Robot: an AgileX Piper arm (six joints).
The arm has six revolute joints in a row. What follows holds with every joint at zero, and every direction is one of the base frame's. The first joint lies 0.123 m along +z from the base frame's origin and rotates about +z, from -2.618 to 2.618 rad. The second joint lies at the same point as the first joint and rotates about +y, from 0 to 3.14 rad. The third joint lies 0.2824 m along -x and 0.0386 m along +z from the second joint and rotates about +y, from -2.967 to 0 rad. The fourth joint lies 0.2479 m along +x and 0.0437 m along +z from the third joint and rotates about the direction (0.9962, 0, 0.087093), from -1.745 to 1.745 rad. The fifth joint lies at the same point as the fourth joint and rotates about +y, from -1.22 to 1.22 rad. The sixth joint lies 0.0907 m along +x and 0.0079 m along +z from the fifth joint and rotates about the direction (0.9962, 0, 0.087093), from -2.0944 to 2.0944 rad. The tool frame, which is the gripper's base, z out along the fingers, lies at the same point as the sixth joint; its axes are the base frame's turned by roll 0, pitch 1.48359 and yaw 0 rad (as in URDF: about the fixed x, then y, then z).
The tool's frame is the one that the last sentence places.
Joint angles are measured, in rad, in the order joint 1, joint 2, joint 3, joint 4, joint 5, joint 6. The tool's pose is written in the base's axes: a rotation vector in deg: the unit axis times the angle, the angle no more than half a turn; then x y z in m. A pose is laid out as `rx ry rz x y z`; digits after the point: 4 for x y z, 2 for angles.
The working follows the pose.
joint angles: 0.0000 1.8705 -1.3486 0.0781 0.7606 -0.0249
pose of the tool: 1.70 158.38 4.74 0.3904 0.0049 0.2112
Where each joint sits with the arm in this pose, in the base's axes (m; each line is computed from the numbers above, not from the rounded line before):
joint 1: 0.0000 0.0000 0.1230
joint 2: 0.0000 0.0000 0.1230
joint 3: 0.1203 0.0000 0.3814
joint 4: 0.3569 0.0000 0.2957
joint 5: 0.3569 0.0000 0.2957
joint 6: 0.3904 0.0049 0.2112
the tool: 0.3904 0.0049 0.2112

